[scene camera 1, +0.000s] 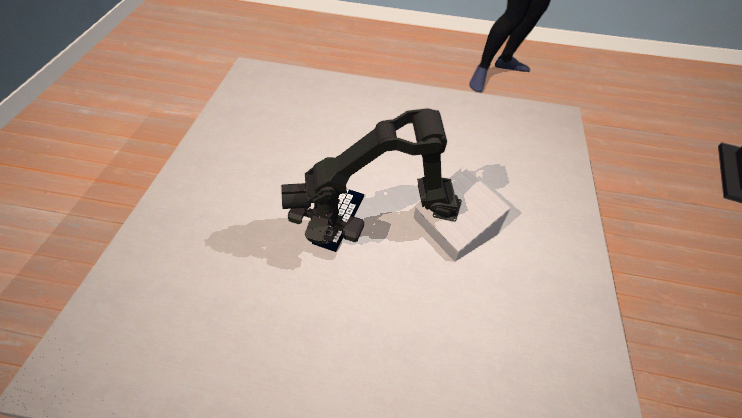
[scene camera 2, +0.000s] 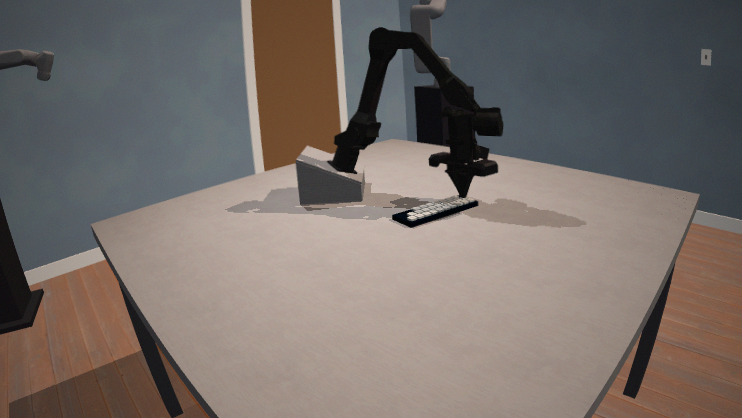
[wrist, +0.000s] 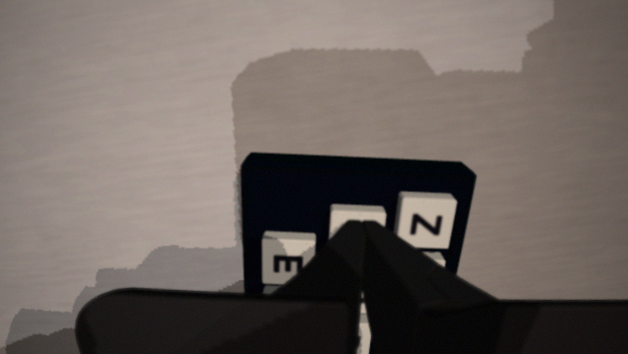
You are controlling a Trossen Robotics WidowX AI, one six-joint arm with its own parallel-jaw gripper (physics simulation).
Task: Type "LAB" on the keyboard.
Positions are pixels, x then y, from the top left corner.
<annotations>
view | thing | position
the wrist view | gripper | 360,234
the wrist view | dark blue keyboard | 280,192
</annotations>
